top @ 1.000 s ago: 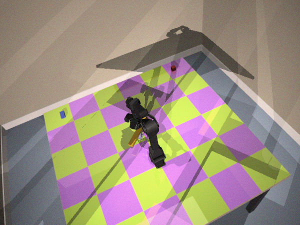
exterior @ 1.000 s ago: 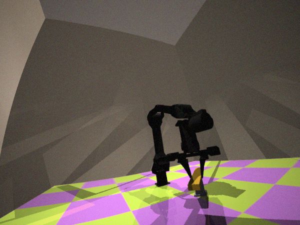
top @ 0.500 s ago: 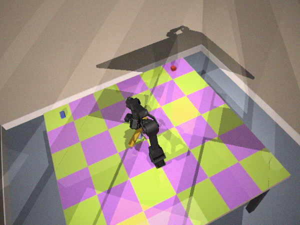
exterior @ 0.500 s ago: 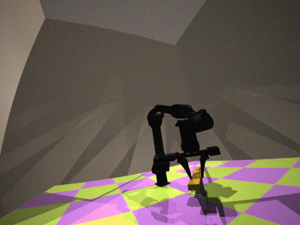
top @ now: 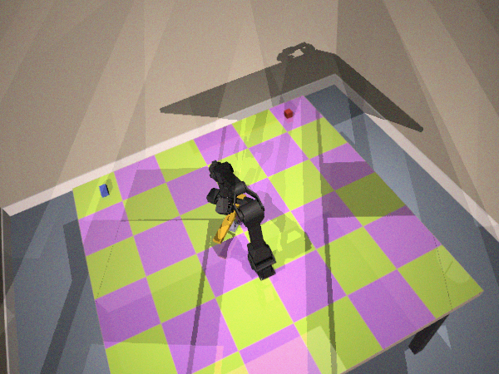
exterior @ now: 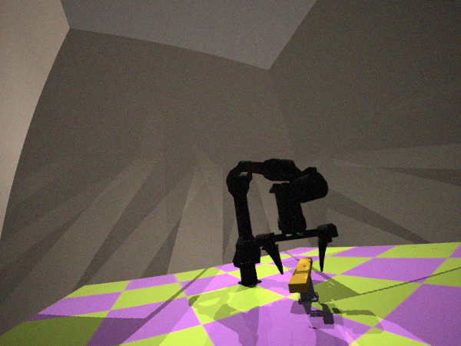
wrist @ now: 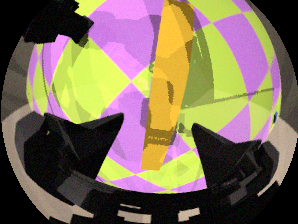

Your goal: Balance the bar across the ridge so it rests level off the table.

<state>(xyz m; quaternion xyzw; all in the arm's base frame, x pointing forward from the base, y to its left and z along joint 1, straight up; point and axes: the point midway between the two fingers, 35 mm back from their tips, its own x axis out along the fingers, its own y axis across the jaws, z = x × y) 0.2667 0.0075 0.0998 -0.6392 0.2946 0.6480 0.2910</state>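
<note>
Right now the orange bar is 20 mm to the left of my gripper tip and 20 mm behind it. Also, from my gripper tip: small blue block: 490 mm to the left, 470 mm ahead, 60 mm below; small red cube: 510 mm to the right, 470 mm ahead, 50 mm below.
</note>
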